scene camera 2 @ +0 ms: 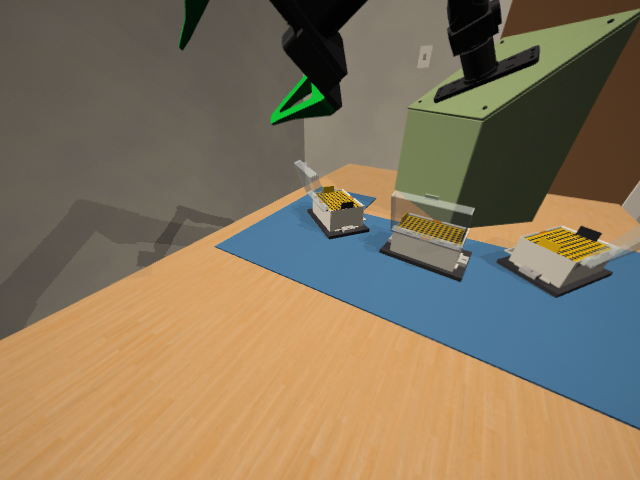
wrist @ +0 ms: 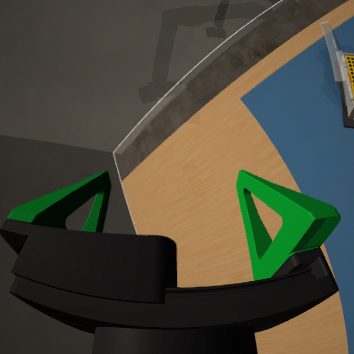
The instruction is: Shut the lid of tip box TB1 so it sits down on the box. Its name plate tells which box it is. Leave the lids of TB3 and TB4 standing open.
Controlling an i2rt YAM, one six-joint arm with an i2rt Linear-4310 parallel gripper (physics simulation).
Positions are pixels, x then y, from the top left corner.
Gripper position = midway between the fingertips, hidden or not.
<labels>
my gripper: scene camera 2 233, 88; wrist 173, 177
</labels>
